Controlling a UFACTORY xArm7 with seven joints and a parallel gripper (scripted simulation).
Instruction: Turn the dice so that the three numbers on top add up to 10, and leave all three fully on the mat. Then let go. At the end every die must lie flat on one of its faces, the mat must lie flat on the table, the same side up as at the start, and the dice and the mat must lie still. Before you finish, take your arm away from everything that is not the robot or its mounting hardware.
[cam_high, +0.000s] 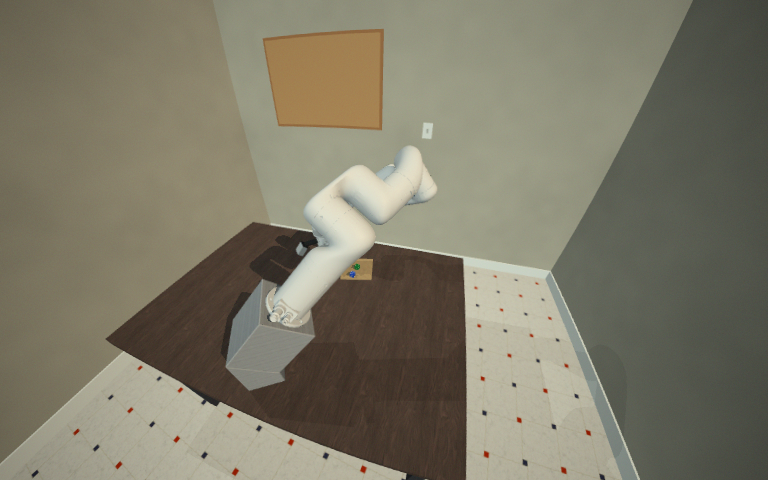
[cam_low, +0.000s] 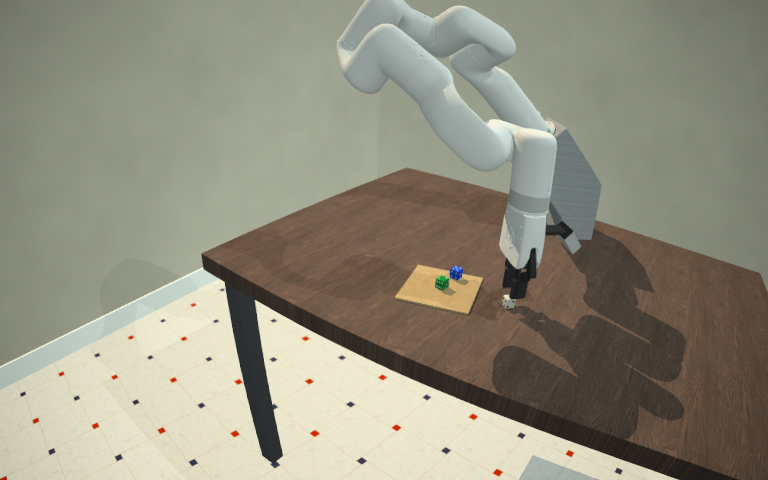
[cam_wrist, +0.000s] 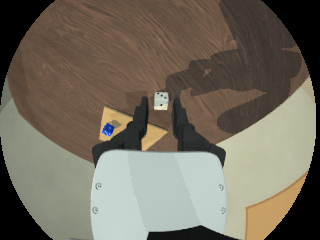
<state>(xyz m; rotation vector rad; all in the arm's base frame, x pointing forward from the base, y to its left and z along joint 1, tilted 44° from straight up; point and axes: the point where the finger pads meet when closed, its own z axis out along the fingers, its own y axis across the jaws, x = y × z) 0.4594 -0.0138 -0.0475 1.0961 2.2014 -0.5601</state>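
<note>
The white die is 4 cm below my hand. Also, from my hand: green die: 14 cm to the right, 3 cm below; then tan mat: 14 cm to the right, 5 cm below; then blue die: 13 cm to the right, 5 cm behind, 3 cm below.
</note>
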